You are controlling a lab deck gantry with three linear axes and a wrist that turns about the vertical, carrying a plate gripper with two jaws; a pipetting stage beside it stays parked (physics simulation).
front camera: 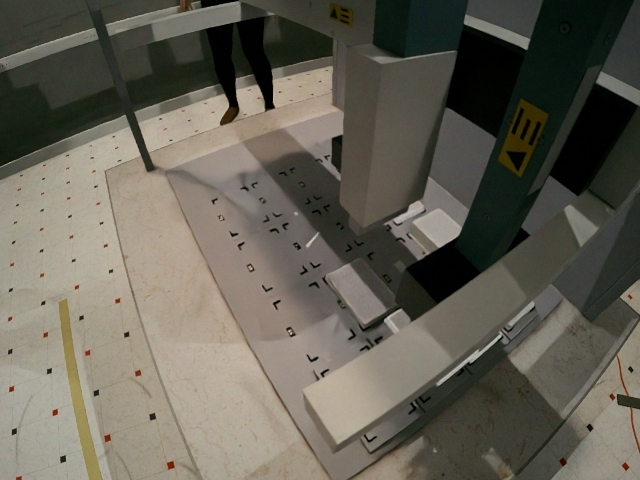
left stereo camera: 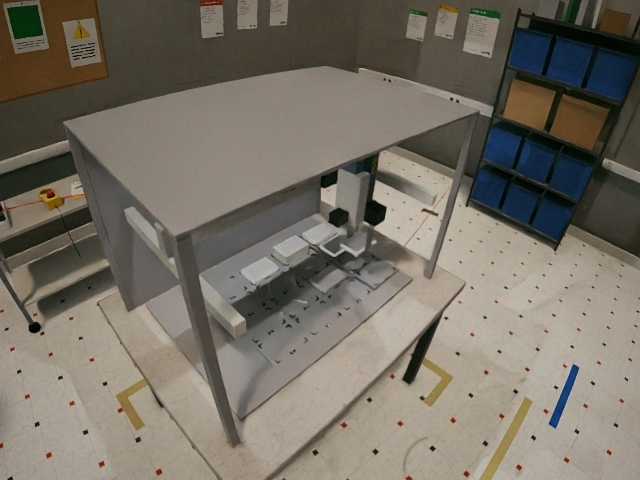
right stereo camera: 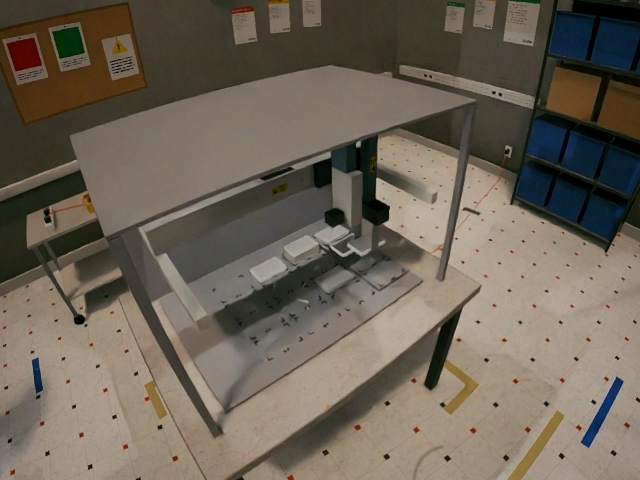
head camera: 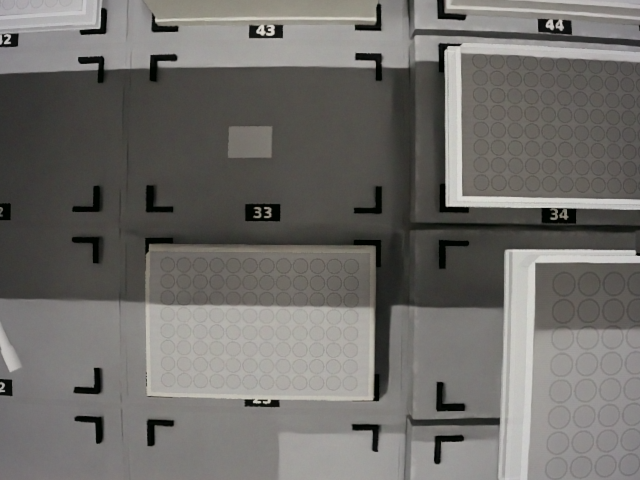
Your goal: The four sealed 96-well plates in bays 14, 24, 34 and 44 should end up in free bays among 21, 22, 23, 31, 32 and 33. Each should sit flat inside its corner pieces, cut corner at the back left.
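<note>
My gripper is shut on a sealed plate and holds it raised over the bay 24 area; in the head view it runs off the right edge, its cut corner at the back left. In the front view the beam hides the jaw tips. A sealed plate lies in bay 23. Another sealed plate sits in bay 34. The plate in bay 44 shows its front edge. Bay 33 holds no plate.
A tall pale block stands in bay 43, and a plate in bay 42. A thin white stick lies in bay 22. The parked pipetting stage stands beside my gripper.
</note>
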